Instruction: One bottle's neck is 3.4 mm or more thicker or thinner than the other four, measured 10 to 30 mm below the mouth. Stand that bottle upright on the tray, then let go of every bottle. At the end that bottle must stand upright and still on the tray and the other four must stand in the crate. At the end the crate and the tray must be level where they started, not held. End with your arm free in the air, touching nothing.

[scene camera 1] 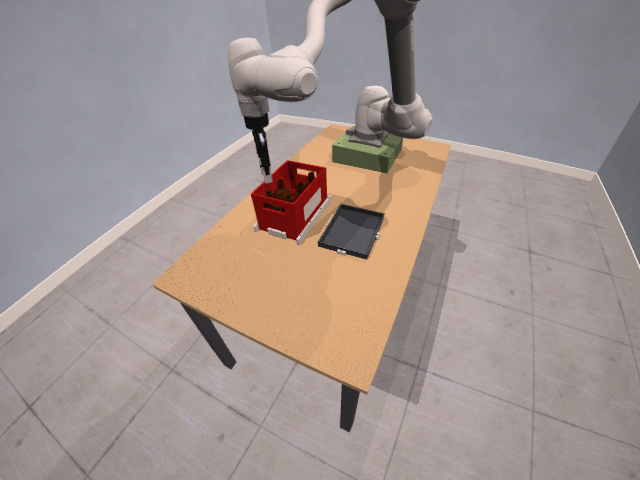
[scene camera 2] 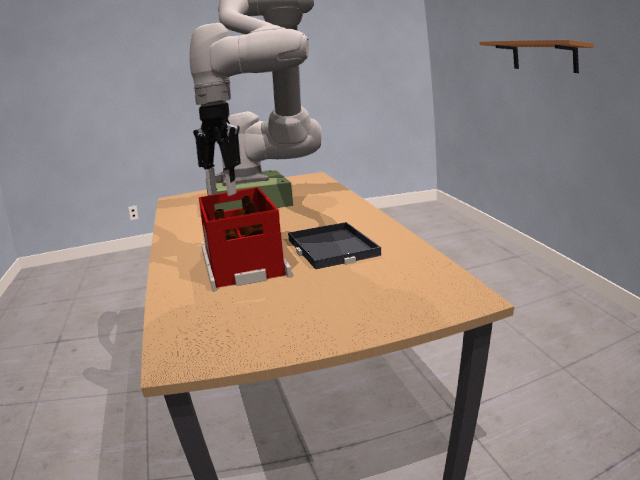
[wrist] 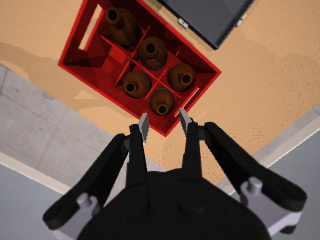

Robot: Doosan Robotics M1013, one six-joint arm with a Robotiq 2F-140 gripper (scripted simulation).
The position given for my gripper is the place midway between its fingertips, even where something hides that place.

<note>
I see my gripper [scene camera 2: 222, 193], a red crate [scene camera 2: 264, 251] and a dark tray [scene camera 2: 325, 246].
The red crate is seen too in scene camera 1 [scene camera 1: 297, 215]. The dark tray shows as well in scene camera 1 [scene camera 1: 352, 229]. My gripper is seen too in scene camera 1 [scene camera 1: 266, 177] and in the wrist view [wrist: 164, 117].
</note>
